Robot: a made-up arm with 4 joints.
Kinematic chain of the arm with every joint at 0, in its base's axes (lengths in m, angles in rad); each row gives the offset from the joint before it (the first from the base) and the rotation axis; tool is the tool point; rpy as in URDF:
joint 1: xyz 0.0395 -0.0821 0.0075 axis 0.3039 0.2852 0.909
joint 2: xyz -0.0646 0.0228 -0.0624 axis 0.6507 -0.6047 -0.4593
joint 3: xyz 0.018 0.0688 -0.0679 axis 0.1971 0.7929 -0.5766
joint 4: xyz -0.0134 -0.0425 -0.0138 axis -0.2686 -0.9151 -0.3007
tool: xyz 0.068 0.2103 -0.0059 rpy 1.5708 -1.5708 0
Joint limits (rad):
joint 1: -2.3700..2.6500
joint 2: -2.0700..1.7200
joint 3: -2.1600..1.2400
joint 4: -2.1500..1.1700
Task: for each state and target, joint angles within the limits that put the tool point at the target. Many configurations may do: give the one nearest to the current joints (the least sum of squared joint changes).
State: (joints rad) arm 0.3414 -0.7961 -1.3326 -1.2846
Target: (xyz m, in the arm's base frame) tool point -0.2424 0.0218 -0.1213
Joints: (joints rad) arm 0.2873 -0.5210 -0.8308 -1.8141
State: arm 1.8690 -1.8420 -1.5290 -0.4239
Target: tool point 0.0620 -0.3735 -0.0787
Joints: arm 1.2991 -1.9696 -1.8508 -0.8471
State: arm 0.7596 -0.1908 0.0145 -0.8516
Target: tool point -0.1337 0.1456 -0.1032
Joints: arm 0.4985 -0.2390 0.4330 -0.8943
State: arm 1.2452 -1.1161 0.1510 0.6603
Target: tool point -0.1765 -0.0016 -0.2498
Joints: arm 0.4392 -1.0847 0.3561 0.4330
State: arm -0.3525 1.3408 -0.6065 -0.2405
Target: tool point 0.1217 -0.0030 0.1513
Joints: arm -0.1900 1.3930 -0.0975 0.5456
